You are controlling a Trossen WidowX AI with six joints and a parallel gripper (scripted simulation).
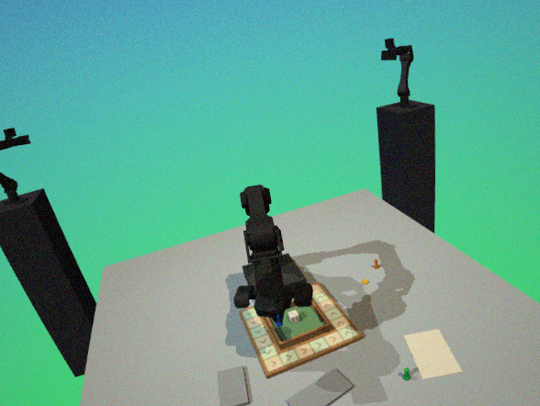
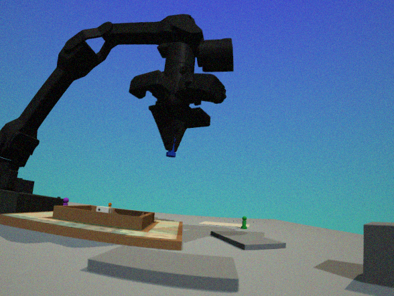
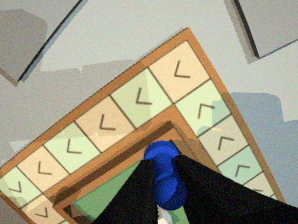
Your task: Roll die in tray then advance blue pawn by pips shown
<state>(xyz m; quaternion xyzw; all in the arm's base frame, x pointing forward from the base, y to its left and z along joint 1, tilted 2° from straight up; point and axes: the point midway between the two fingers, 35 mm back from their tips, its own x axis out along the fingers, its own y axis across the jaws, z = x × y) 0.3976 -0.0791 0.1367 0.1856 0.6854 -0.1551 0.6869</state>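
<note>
Right now the white die is 13 cm behind my gripper tip, 12 cm below it and 7 cm to the left of it. From my gripper tip the other things lie so: purple pawn 23 cm behind, 12 cm below, 9 cm to the left; then green tray 14 cm below, 12 cm behind, 7 cm to the left; then blue pawn 1 cm above.
</note>
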